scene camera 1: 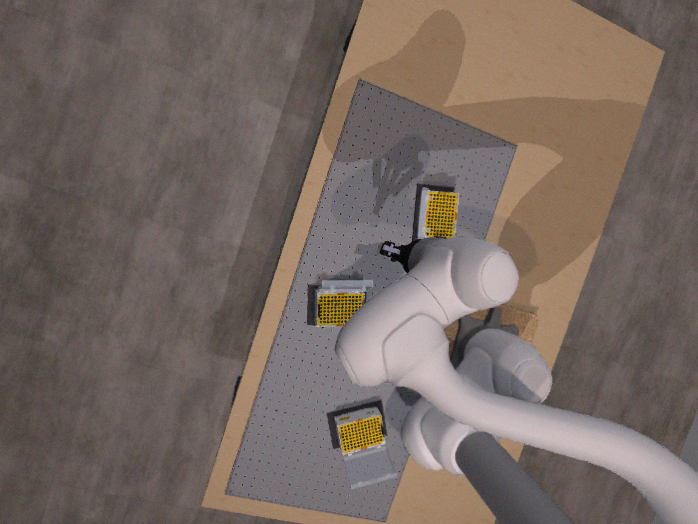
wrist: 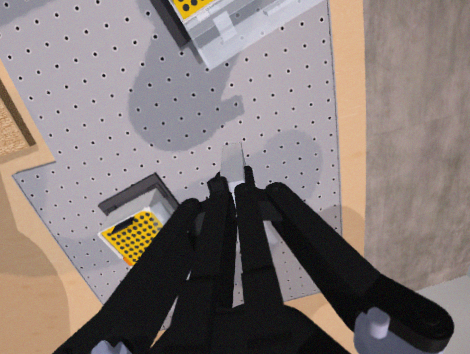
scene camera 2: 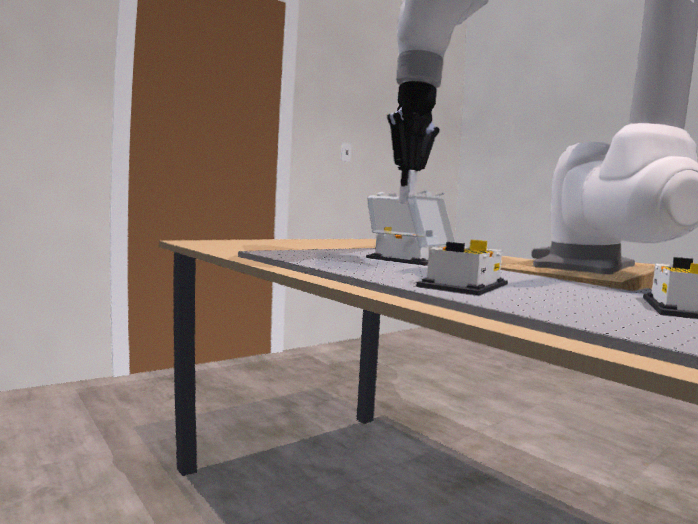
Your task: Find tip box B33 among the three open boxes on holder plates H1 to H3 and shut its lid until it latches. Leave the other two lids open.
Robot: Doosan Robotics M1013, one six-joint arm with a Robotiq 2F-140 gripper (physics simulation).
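Frame: origin at the arm's base, x ahead, y left, z up, level; metres.
Where they show: gripper, fingertip midpoint: [scene camera 1: 380, 249] [wrist: 235, 158] [scene camera 2: 405, 204]; arm's base, link origin: [scene camera 1: 481, 350] [scene camera 2: 584, 265].
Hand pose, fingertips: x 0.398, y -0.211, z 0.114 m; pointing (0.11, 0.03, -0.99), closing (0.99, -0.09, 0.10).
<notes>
Things, the pixels of their top centre, and the offset from my fingertips. Level surfaces: height alone.
- upper right box, top centre: [wrist: 147, 258] [scene camera 2: 407, 228] [scene camera 1: 443, 215] dy -0.121, dx -0.153, dz -0.056 m
- pale lid, top centre: [scene camera 2: 396, 193] [scene camera 1: 432, 214] dy -0.109, dx -0.093, dz +0.024 m
- grey perforated board, surface height: dz -0.131 m
- wooden table, surface height: dz -0.144 m
Three open tip boxes with yellow racks stand on black holder plates. The upper right box [scene camera 1: 440, 214] [scene camera 2: 394, 247] [wrist: 132, 237] has a pale lid [scene camera 2: 387, 213] standing up. The middle box [scene camera 1: 339, 309] [scene camera 2: 455, 268] has its lid [scene camera 1: 346, 283] open at its upper edge in scene camera 1. The lower box [scene camera 1: 360, 433] [scene camera 2: 679, 288] has its lid [scene camera 1: 369, 467] leaning back. Labels are too small to read, so I cannot tell which is B33. My gripper [scene camera 1: 390, 249] [scene camera 2: 404, 191] [wrist: 235, 158] is shut and empty, its pale tip at the upper right box's lid top; contact is unclear.
The boxes stand on a grey perforated board [scene camera 1: 281, 406] [scene camera 2: 597, 307] on a wooden table [scene camera 1: 535, 62] [scene camera 2: 214, 245]. My arm [scene camera 1: 411, 338] passes over the board beside the middle box. The robot base [scene camera 2: 586, 256] stands on a wooden block at the table's far side.
</notes>
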